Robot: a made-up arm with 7 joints.
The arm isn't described. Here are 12 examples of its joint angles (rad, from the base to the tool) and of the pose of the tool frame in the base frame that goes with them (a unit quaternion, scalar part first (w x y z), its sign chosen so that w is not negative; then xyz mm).
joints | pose
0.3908 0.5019 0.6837 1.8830 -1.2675 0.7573 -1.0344 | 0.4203 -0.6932 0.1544 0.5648 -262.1 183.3 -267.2
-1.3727 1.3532 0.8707 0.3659 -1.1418 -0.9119 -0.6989 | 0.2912 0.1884 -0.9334 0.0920 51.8 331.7 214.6
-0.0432 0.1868 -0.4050 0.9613 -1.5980 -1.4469 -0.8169 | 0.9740 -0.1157 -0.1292 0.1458 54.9 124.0 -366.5
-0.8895 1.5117 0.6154 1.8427 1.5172 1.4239 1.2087 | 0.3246 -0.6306 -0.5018 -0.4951 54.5 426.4 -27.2
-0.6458 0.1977 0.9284 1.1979 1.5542 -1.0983 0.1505 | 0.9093 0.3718 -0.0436 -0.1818 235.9 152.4 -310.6
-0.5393 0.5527 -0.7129 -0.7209 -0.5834 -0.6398 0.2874 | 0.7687 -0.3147 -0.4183 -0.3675 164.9 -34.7 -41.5
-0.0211 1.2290 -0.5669 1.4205 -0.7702 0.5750 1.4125 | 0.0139 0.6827 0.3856 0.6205 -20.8 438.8 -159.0
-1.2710 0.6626 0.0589 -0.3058 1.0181 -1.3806 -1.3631 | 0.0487 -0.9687 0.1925 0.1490 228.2 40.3 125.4
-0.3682 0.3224 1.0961 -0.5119 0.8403 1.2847 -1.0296 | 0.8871 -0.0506 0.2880 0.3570 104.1 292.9 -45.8
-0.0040 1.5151 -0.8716 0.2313 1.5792 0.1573 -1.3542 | 0.3248 -0.6351 -0.6173 0.3318 112.6 300.6 -226.7
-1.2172 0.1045 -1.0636 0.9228 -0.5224 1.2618 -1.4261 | 0.4014 -0.0523 0.7237 -0.5590 318.7 -68.1 -203.9
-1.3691 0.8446 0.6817 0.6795 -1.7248 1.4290 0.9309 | 0.8794 -0.4069 0.2361 -0.0726 302.0 251.9 108.5
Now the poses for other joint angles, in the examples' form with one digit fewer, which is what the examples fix.
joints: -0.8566 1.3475 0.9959 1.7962 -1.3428 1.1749 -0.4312
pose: 0.608 -0.792 -0.052 -0.009 172 391 -99
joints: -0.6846 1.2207 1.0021 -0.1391 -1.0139 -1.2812 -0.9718
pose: 0.239 0.531 -0.811 -0.059 73 261 169
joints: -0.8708 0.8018 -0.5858 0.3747 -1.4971 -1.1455 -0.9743
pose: 0.757 -0.042 -0.526 -0.386 339 131 -88
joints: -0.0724 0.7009 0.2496 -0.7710 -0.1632 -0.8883 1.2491
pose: 0.670 -0.217 -0.668 0.240 160 112 -14
